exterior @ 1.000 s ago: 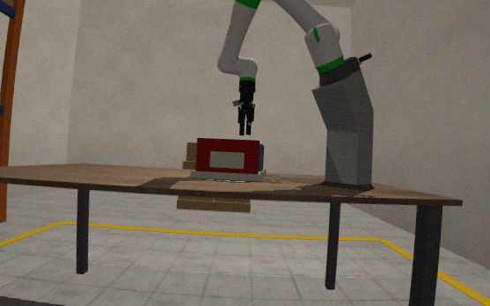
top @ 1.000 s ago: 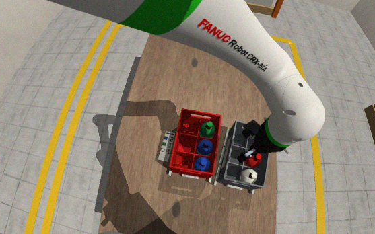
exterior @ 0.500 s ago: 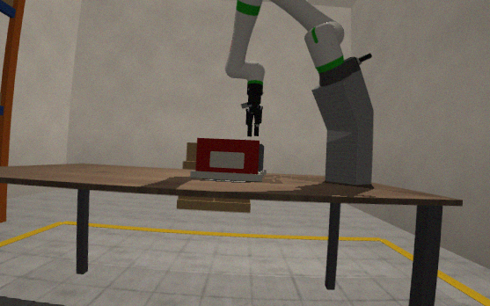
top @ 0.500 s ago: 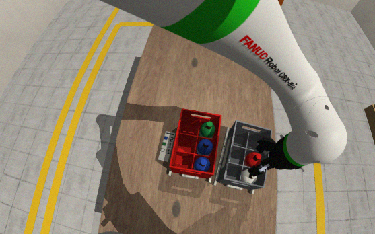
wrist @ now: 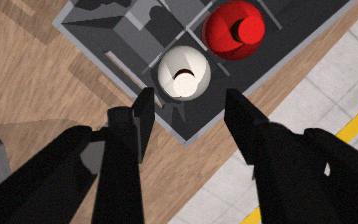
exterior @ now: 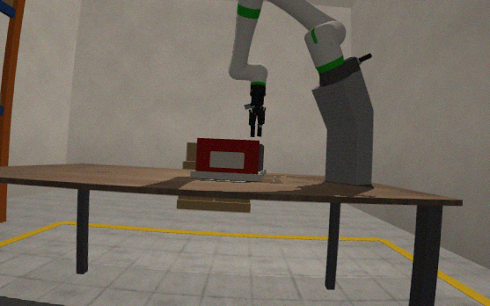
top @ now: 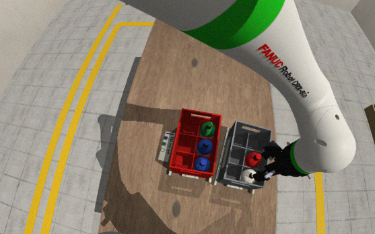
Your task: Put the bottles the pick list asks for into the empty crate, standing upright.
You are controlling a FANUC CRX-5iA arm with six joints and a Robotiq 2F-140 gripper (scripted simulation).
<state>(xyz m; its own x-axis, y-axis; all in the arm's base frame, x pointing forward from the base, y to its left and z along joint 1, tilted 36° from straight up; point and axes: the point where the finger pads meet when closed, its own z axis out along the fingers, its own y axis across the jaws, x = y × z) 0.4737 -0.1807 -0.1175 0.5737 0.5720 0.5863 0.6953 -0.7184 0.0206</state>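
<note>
My gripper is now 170 mm above the white-label bottle. The rest, counted from my hand: grey crate (170 mm below, 80 mm ahead, 50 mm to the left); then red-label bottle (170 mm below, 90 mm ahead, 10 mm to the left); then blue-label bottle (250 mm to the left, 170 mm below, 70 mm ahead).
</note>
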